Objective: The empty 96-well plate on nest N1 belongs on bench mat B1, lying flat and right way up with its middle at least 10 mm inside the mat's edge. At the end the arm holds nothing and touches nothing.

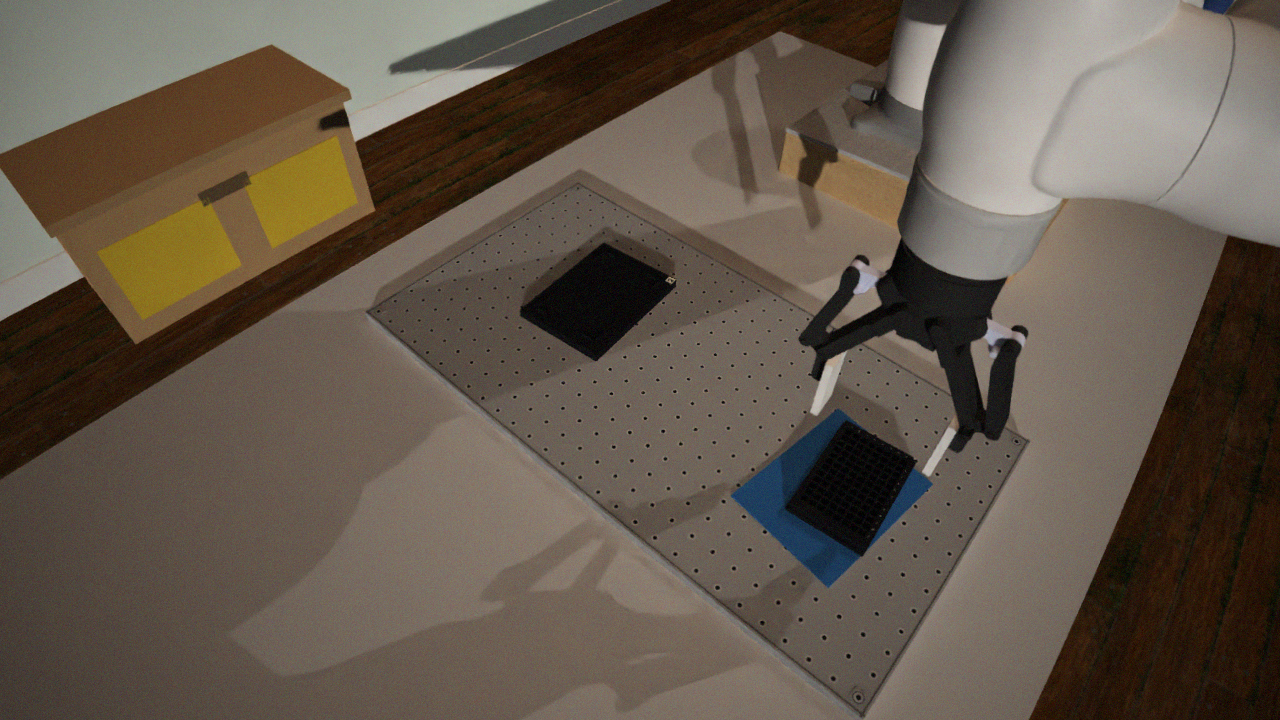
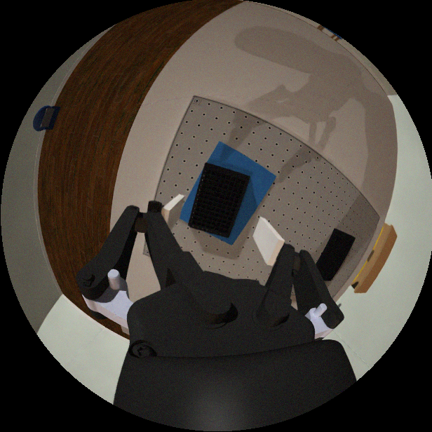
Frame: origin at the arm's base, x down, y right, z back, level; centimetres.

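Seen in the pictures: gripper, fingertip midpoint: (image 1: 874, 432).
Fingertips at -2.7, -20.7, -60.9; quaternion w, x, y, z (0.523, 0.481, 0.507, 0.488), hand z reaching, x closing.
Pixels of each thing's top centre, then the offset from my fingertips to it, as dx, dy, dz. Level surfaces: height alone.
- black 96-well plate at its top centre: (image 1: 855, 479) +8.2, -0.3, +0.3
- blue bench mat at its surface level: dx +9.6
- black nest at its top centre: (image 1: 599, 292) +8.4, +37.1, +3.7
- perforated board at its surface level: dx +9.8
- pale table top at its surface level: dx +11.1
The black 96-well plate (image 1: 850, 488) (image 2: 220, 200) lies flat on the blue bench mat (image 1: 775, 486) (image 2: 261, 179), wells facing up. It is turned relative to the mat, with its middle over blue and some corners at or slightly past the mat's edge. My gripper (image 1: 871, 442) (image 2: 220, 216) is open and empty. Its pale finger pads stand on either side above the plate, apart from it. The black nest (image 1: 597, 300) (image 2: 336, 255) is at the far end of the perforated board and shows no plate on it.
The perforated board (image 1: 626, 402) (image 2: 200, 127) carries the mat and the nest. It lies on a pale table top (image 1: 375, 537). A brown box with yellow panels (image 1: 295, 192) (image 2: 376, 260) stands beyond the nest end. The arm's base stands on a wooden-sided block (image 1: 841, 183) behind the board.
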